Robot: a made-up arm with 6 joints. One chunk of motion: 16 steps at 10 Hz.
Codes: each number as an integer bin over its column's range. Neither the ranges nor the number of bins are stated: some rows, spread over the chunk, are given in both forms.
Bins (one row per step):
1: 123 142 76 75 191 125
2: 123 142 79 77 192 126
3: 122 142 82 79 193 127
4: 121 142 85 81 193 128
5: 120 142 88 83 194 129
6: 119 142 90 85 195 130
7: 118 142 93 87 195 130
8: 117 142 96 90 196 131
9: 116 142 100 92 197 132
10: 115 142 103 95 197 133
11: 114 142 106 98 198 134
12: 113 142 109 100 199 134
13: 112 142 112 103 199 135
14: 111 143 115 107 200 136
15: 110 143 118 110 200 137
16: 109 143 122 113 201 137
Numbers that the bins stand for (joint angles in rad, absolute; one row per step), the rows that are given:
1: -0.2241 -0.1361 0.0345 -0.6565 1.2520 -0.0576
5: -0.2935 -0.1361 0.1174 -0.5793 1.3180 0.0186
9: -0.3861 -0.1361 0.2002 -0.4925 1.3840 0.0758
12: -0.4555 -0.1361 0.2623 -0.4153 1.4280 0.1139
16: -0.5480 -0.1245 0.3520 -0.2899 1.4720 0.1711
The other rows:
2: -0.2241 -0.1361 0.0553 -0.6372 1.2740 -0.0386
3: -0.2473 -0.1361 0.0760 -0.6179 1.2960 -0.0195
4: -0.2704 -0.1361 0.0967 -0.5986 1.2960 -0.0005
6: -0.3167 -0.1361 0.1312 -0.5600 1.3400 0.0376
7: -0.3398 -0.1361 0.1519 -0.5407 1.3400 0.0376
8: -0.3629 -0.1361 0.1726 -0.5118 1.3620 0.0567
10: -0.4092 -0.1361 0.2209 -0.4635 1.3840 0.0948
11: -0.4324 -0.1361 0.2416 -0.4346 1.4060 0.1139
13: -0.4786 -0.1361 0.2830 -0.3864 1.4280 0.1329
14: -0.5018 -0.1245 0.3037 -0.3478 1.4500 0.1520
15: -0.5249 -0.1245 0.3244 -0.3188 1.4500 0.1711

